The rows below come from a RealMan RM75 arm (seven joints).
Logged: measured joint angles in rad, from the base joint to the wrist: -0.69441 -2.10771 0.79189 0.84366 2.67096 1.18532 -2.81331; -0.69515 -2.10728 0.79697 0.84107 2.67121 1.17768 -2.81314; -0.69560 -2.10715 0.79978 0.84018 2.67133 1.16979 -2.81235; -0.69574 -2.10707 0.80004 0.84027 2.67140 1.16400 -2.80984; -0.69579 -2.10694 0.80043 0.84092 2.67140 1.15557 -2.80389; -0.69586 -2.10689 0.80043 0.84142 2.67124 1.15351 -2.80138; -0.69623 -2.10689 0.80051 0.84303 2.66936 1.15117 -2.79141; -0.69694 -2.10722 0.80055 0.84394 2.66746 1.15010 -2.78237; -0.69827 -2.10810 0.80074 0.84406 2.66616 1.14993 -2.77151; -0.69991 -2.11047 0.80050 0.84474 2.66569 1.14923 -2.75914; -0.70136 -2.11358 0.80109 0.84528 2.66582 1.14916 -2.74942; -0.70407 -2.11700 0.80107 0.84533 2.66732 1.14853 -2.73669; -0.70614 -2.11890 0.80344 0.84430 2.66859 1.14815 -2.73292; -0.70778 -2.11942 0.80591 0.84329 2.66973 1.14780 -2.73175; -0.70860 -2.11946 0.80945 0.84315 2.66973 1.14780 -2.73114; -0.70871 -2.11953 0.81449 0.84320 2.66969 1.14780 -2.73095; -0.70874 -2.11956 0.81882 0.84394 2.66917 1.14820 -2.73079; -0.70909 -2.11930 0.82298 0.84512 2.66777 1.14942 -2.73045; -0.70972 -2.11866 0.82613 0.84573 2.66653 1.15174 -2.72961; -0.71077 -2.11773 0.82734 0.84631 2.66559 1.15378 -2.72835; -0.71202 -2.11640 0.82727 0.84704 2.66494 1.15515 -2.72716
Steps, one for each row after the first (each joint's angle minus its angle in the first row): -0.00074 0.00043 0.00508 -0.00259 0.00025 -0.00764 0.00017; -0.00119 0.00056 0.00789 -0.00348 0.00037 -0.01553 0.00096; -0.00133 0.00064 0.00815 -0.00339 0.00044 -0.02132 0.00347; -0.00138 0.00077 0.00854 -0.00274 0.00044 -0.02975 0.00942; -0.00145 0.00082 0.00854 -0.00224 0.00028 -0.03181 0.01193; -0.00182 0.00082 0.00862 -0.00063 -0.00160 -0.03415 0.02190; -0.00253 0.00049 0.00866 0.00028 -0.00350 -0.03522 0.03094; -0.00386 -0.00039 0.00885 0.00040 -0.00480 -0.03539 0.04180; -0.00550 -0.00276 0.00861 0.00108 -0.00527 -0.03609 0.05417; -0.00695 -0.00587 0.00920 0.00162 -0.00514 -0.03616 0.06389; -0.00966 -0.00929 0.00918 0.00167 -0.00364 -0.03679 0.07662; -0.01173 -0.01119 0.01155 0.00064 -0.00237 -0.03717 0.08039; -0.01337 -0.01171 0.01402 -0.00037 -0.00123 -0.03752 0.08156; -0.01419 -0.01175 0.01756 -0.00051 -0.00123 -0.03752 0.08217; -0.01430 -0.01182 0.02260 -0.00046 -0.00127 -0.03752 0.08236; -0.01433 -0.01185 0.02693 0.00028 -0.00179 -0.03712 0.08252; -0.01468 -0.01159 0.03109 0.00146 -0.00319 -0.03590 0.08286; -0.01531 -0.01095 0.03424 0.00207 -0.00443 -0.03358 0.08370; -0.01636 -0.01002 0.03545 0.00265 -0.00537 -0.03154 0.08496; -0.01761 -0.00869 0.03538 0.00338 -0.00602 -0.03017 0.08615
